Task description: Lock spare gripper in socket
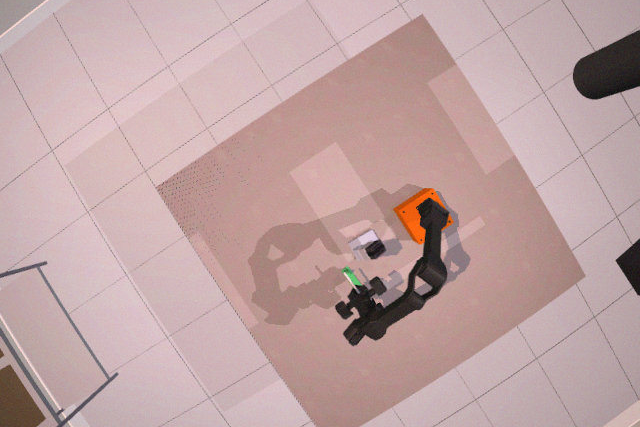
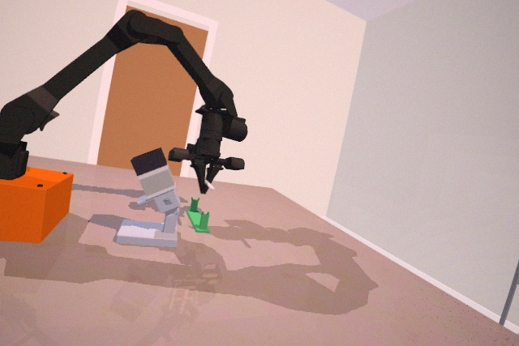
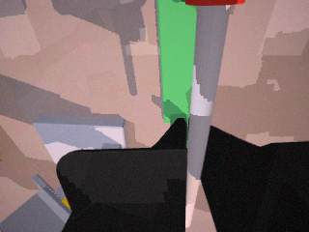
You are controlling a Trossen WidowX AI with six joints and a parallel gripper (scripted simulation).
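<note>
The green cradle lies 50 mm below my gripper tip and 10 mm to the left of it. The rest, counted from my gripper tip: spare gripper (120 mm behind, 90 mm to the right, 40 mm above); grey mount (110 mm behind, 90 mm to the right, 20 mm below).
</note>
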